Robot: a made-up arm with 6 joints. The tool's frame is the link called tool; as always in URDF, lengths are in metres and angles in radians.
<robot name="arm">
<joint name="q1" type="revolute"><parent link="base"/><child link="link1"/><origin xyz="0 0 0.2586" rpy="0 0 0"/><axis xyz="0 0 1"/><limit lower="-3.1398" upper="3.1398"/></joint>
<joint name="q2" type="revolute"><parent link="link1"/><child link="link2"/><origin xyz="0 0 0" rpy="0 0 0"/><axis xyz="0 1 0"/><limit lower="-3.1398" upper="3.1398"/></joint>
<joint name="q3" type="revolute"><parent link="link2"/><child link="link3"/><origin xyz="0 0 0.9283" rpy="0 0 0"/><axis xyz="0 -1 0"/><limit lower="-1.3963" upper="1.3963"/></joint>
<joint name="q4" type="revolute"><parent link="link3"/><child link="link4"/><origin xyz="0 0 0" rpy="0 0 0"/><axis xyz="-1 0 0"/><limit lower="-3.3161" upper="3.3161"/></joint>
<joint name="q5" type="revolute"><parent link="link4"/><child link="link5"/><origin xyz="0.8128 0 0" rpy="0 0 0"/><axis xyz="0 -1 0"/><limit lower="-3.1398" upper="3.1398"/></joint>
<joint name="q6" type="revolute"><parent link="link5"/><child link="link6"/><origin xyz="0 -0.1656 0" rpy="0 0 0"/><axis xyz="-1 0 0"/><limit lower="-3.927" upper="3.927"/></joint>
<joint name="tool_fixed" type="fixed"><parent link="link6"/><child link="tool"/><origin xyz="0 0 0" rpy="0 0 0"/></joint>
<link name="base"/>
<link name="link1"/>
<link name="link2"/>
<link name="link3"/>
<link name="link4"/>
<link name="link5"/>
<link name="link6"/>
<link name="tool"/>
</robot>
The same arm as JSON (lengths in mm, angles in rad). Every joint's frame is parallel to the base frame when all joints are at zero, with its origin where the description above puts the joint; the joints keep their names.
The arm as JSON. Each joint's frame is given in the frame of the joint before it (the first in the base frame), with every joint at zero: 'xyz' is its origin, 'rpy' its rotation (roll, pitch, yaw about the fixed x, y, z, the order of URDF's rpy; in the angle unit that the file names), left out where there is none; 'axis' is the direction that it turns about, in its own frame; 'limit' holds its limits. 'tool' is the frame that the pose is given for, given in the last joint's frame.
{"units": {"length": "mm", "angle": "rad"}, "joints": [{"name": "q1", "type": "revolute", "origin": {"xyz": [0.0, 0.0, 258.6]}, "axis": [0.0, 0.0, 1.0], "limit": {"lower": -3.1398, "upper": 3.1398}}, {"name": "q2", "type": "revolute", "origin": {"xyz": [0.0, 0.0, 0.0]}, "axis": [0.0, 1.0, 0.0], "limit": {"lower": -3.1398, "upper": 3.1398}}, {"name": "q3", "type": "revolute", "origin": {"xyz": [0.0, 0.0, 928.3]}, "axis": [0.0, -1.0, 0.0], "limit": {"lower": -1.3963, "upper": 1.3963}}, {"name": "q4", "type": "revolute", "origin": {"xyz": [0.0, 0.0, 0.0]}, "axis": [-1.0, 0.0, 0.0], "limit": {"lower": -3.3161, "upper": 3.3161}}, {"name": "q5", "type": "revolute", "origin": {"xyz": [812.8, 0.0, 0.0]}, "axis": [0.0, -1.0, 0.0], "limit": {"lower": -3.1398, "upper": 3.1398}}, {"name": "q6", "type": "revolute", "origin": {"xyz": [0.0, -165.6, 0.0]}, "axis": [-1.0, 0.0, 0.0], "limit": {"lower": -3.927, "upper": 3.927}}], "tool": {"origin": {"xyz": [0.0, 0.0, 0.0]}}}
